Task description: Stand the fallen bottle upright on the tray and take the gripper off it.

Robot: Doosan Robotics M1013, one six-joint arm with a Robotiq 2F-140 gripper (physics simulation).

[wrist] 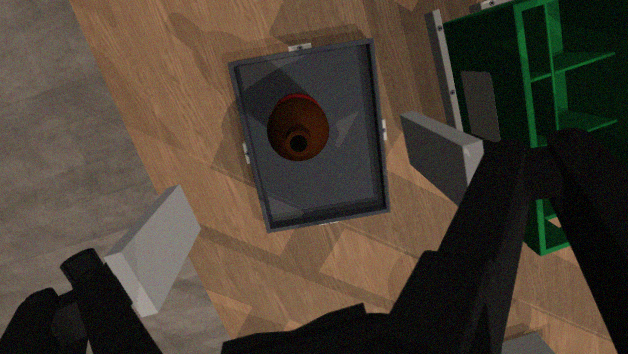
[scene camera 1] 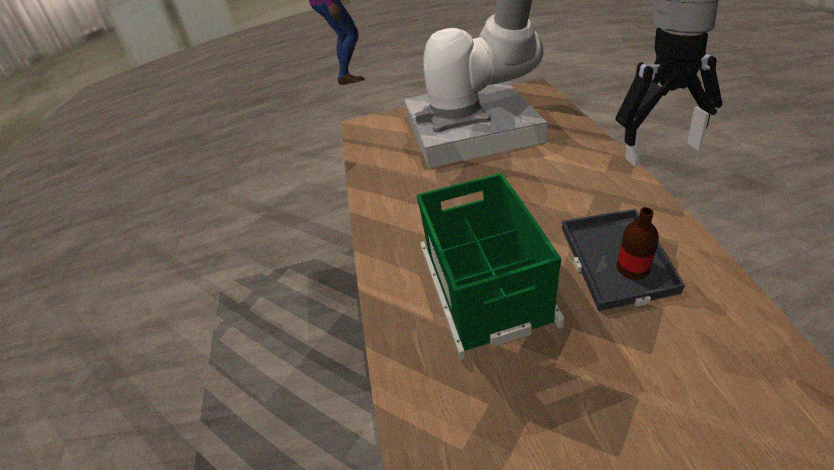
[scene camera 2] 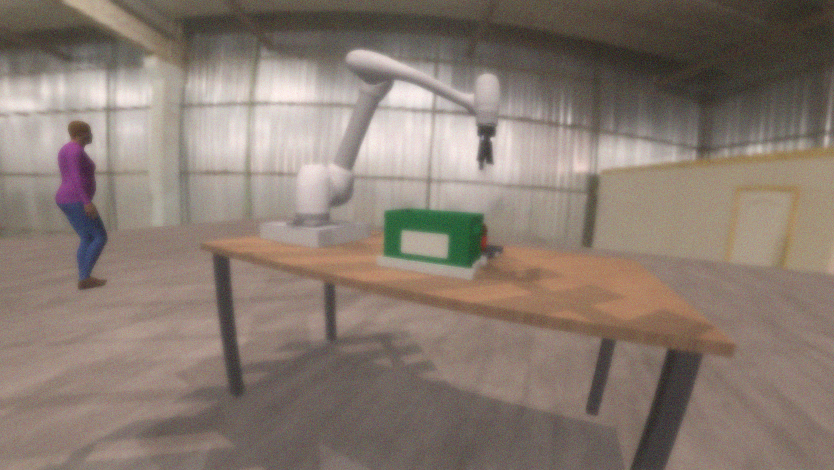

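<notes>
A brown bottle with a red label stands upright on the dark grey tray. In the scene camera 2 view a small red part of the bottle shows past the crate, and the rest is hidden. My gripper is open and empty. It hangs high above the table, well above the bottle and apart from it. In the wrist view its two pale fingertips stand wide on either side below the bottle's image.
A green crate with dividers stands beside the tray, held by pale rails on the wooden table. The arm's grey base block is at the table's far end. A person stands on the floor away from the table.
</notes>
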